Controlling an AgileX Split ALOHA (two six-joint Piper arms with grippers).
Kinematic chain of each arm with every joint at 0, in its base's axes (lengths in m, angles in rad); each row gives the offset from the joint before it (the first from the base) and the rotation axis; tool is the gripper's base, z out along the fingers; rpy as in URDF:
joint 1: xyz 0 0 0.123 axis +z
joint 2: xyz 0 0 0 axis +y
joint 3: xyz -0.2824 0 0.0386 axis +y
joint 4: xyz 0.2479 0 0.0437 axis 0.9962 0 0.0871
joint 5: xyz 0 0 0 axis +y
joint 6: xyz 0.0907 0 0.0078 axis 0.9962 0 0.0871
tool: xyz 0 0 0 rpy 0 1.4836 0
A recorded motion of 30 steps. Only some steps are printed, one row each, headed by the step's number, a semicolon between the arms.
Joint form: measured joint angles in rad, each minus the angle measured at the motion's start. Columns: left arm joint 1, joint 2, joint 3, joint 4, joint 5, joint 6; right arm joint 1, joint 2, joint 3, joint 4, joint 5, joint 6.
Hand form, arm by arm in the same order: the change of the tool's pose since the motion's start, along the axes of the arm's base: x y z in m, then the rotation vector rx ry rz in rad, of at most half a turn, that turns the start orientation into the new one. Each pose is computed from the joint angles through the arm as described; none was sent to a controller.
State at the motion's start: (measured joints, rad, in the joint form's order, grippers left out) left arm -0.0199 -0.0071 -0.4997 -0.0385 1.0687 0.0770; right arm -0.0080 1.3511 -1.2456 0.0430 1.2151 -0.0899
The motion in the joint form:
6: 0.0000 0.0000 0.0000 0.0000 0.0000 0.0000; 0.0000 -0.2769 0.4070 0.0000 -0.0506 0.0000
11: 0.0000 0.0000 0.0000 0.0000 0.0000 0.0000; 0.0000 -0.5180 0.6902 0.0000 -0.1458 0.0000
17: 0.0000 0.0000 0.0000 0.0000 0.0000 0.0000; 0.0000 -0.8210 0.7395 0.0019 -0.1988 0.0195
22: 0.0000 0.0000 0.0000 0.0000 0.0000 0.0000; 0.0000 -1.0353 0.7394 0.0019 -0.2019 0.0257
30: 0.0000 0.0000 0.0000 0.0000 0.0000 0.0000; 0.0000 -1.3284 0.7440 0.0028 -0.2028 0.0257
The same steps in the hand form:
6: 0.0000 0.0000 0.0000 0.0000 0.0000 0.0000; -0.0835 0.0006 -0.0522 0.0005 0.0795 -0.0022
11: 0.0000 0.0000 0.0000 0.0000 0.0000 0.0000; -0.1405 0.0009 -0.0931 -0.0004 0.0265 -0.0062
17: 0.0000 0.0000 0.0000 0.0000 0.0000 0.0000; -0.1799 0.0012 -0.0759 0.0088 -0.2794 -0.0261
22: 0.0000 0.0000 0.0000 0.0000 0.0000 0.0000; -0.2112 0.0015 -0.0624 0.0134 -0.4967 -0.0302
30: 0.0000 0.0000 0.0000 0.0000 0.0000 0.0000; -0.2568 0.0019 -0.0568 0.0166 -0.7861 -0.0277

